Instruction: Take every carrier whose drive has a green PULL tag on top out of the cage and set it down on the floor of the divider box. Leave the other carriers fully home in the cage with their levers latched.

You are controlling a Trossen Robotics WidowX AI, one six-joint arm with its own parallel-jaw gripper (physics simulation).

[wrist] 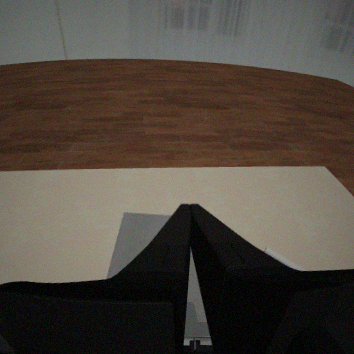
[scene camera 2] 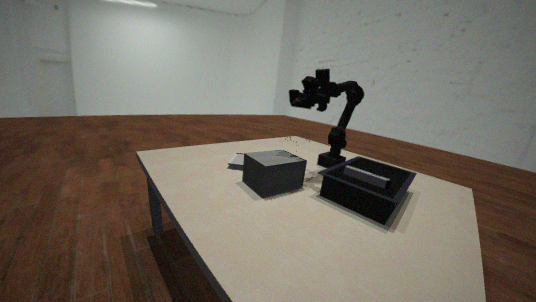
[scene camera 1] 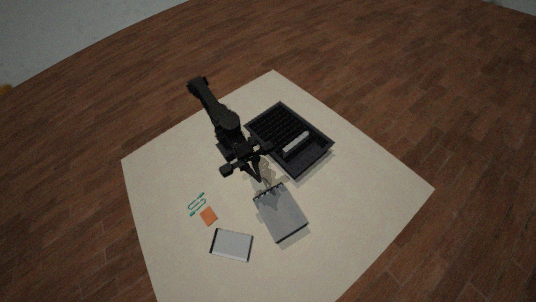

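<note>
The cage is a grey box. Its opening faces the arm; small dark carrier fronts show along that edge in scene camera 1, but their levers and any green PULL tags cannot be made out. The black divider box stands beside it, with narrow slots on one side and an open bay on the other. A long bar with a light top lies in it beside the slots; whether it is a carrier is unclear. My gripper is shut and empty, raised above the table near the cage's opening side.
A flat silver-grey slab with dark edges lies beside the cage. An orange square and a teal cable lie on the pale table.
</note>
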